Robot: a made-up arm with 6 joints.
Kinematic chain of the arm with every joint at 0, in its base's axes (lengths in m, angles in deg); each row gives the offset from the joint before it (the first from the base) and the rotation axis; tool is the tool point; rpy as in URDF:
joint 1: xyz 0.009 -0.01 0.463 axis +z
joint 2: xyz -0.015 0 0.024 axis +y
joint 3: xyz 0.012 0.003 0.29 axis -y
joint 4: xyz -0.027 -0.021 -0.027 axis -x
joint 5: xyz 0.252 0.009 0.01 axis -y
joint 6: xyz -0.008 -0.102 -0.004 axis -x
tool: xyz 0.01 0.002 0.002 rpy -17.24 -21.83 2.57
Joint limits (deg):
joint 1: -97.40..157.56
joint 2: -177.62..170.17
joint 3: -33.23..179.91
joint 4: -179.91..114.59
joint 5: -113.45..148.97
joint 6: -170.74..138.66
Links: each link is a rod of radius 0.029 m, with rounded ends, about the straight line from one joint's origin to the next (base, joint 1, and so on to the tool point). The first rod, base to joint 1, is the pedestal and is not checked.
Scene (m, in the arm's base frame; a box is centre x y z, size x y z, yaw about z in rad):
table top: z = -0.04
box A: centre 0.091 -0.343 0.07 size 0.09 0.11 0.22 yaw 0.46
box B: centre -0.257 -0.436 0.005 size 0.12 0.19 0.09 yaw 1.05
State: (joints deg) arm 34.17 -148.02 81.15 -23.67 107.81 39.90
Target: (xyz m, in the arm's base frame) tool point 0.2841 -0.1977 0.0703
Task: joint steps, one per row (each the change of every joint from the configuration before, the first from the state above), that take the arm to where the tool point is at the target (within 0.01 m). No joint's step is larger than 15 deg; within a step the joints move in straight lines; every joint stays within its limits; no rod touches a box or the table.
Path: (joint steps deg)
1: 12.63 5.14 -0.52 -8.56 6.76 9.82
2: 12.62 5.14 -0.52 -8.56 6.75 9.82
3: 12.63 5.14 -0.51 -8.56 6.76 9.82
4: 12.63 5.13 -0.52 -8.56 6.75 9.82
5: 12.63 5.14 -0.52 -8.56 6.76 9.82
6: 12.04 -0.75 3.25 5.11 -3.73 -6.83
7: 12.05 -0.74 3.25 5.11 -3.72 -6.84
8: 12.04 -0.75 3.25 5.12 -3.72 -6.84
9: 12.05 -0.75 3.25 5.11 -3.72 -6.83
10: -6.22 -10.20 -4.75 9.21 -6.04 -7.39
11: -6.22 -10.20 -4.74 9.21 -6.05 -7.38
12: -6.23 -10.20 -4.75 9.21 -6.05 -7.39

